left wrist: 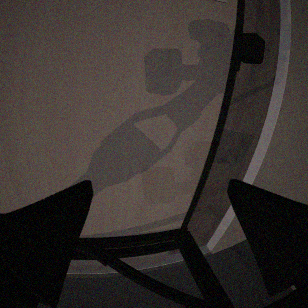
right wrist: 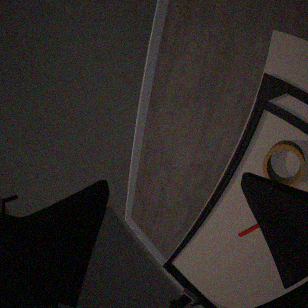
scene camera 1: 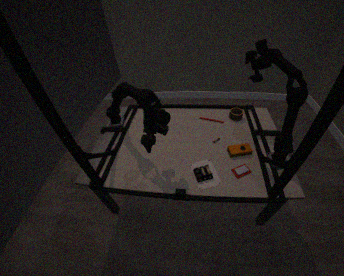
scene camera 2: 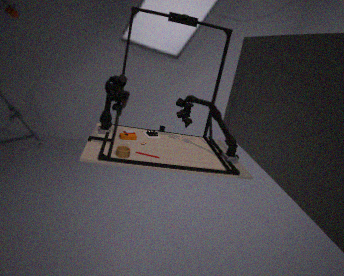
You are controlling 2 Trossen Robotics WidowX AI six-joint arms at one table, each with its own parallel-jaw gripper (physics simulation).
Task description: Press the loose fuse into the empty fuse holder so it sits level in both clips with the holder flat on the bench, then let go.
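Frame: origin at the left arm's base, x down, y ahead, z right, level; centimetres.
Seen in the pictures: left gripper, fingertip midpoint: [left wrist: 161, 187] [scene camera 1: 150, 147] [scene camera 2: 184, 124]; right gripper, fingertip midpoint: [right wrist: 177, 184] [scene camera 1: 247, 71] [scene camera 2: 121, 112]; left arm's base at its link origin: [right wrist: 186, 297] [scene camera 1: 116, 121] [scene camera 2: 230, 155]; right arm's base at its link origin: [scene camera 1: 278, 158] [scene camera 2: 104, 128].
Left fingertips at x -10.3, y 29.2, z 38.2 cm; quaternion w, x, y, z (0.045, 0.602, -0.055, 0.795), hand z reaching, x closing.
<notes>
Offsets run from my left fingertips to a thing's top centre. "spot": to the spot under its first point.
The loose fuse {dx +13.6, dy +37.5, dz -15.6 cm} [scene camera 1: 216, 140] [scene camera 2: 143, 144] is a tiny piece lying on the bench, apart from the holder. The dark fuse holder [scene camera 1: 203, 173] [scene camera 2: 152, 133] lies on a white sheet {spot: dx +14.8, dy +30.1, dz +12.8 cm} [scene camera 1: 213, 181], with pale strips across it; its clips are too small to make out. My left gripper [scene camera 1: 155, 137] [scene camera 2: 184, 119] [left wrist: 161, 187] is open and empty, high over the bench, to the left of the holder in scene camera 1. My right gripper [scene camera 1: 252, 68] [scene camera 2: 120, 101] [right wrist: 177, 184] is open and empty, raised high beyond the bench's back right in scene camera 1. Neither wrist view shows fuse or holder.
An orange box {dx +11.6, dy +48.9, dz -5.0 cm} [scene camera 1: 233, 151] [scene camera 2: 128, 136] with a dark spot stands right of the fuse in scene camera 1. A red-edged item {dx +13.7, dy +46.0, dz +8.3 cm} [scene camera 1: 241, 171] lies before it. A round brown container {dx +10.0, dy +56.6, dz -37.6 cm} [scene camera 1: 236, 118] [scene camera 2: 123, 152] and a red stick {dx +14.4, dy +38.4, dz -35.7 cm} [scene camera 1: 212, 120] [scene camera 2: 147, 155] [right wrist: 248, 230] lie farther back. Black rails edge the bench.
</notes>
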